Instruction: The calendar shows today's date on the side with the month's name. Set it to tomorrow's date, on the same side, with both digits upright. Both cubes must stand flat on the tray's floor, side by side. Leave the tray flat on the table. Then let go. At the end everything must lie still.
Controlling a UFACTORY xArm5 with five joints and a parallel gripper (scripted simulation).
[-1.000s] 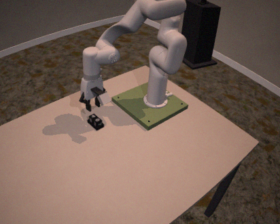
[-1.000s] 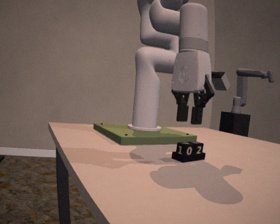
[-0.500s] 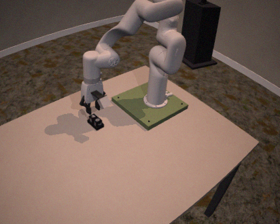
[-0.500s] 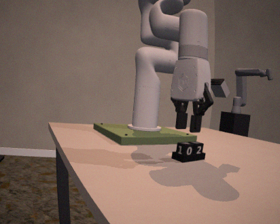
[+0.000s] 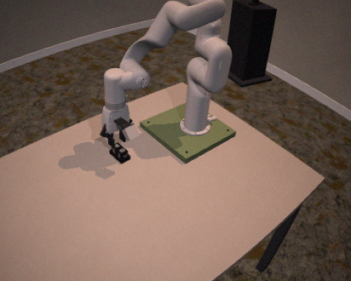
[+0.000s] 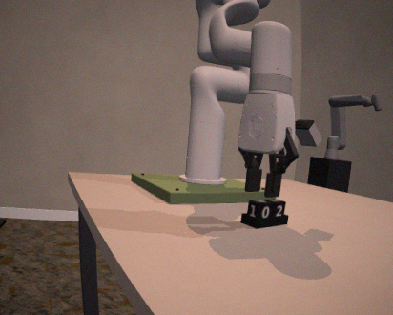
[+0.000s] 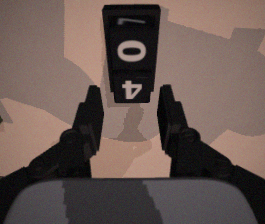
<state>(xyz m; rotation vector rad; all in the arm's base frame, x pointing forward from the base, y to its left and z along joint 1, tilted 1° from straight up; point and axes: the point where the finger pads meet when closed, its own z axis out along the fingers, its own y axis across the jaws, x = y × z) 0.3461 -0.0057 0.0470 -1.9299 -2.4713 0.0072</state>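
My hand is 60 mm above the black calendar tray and 20 mm to the right of it.
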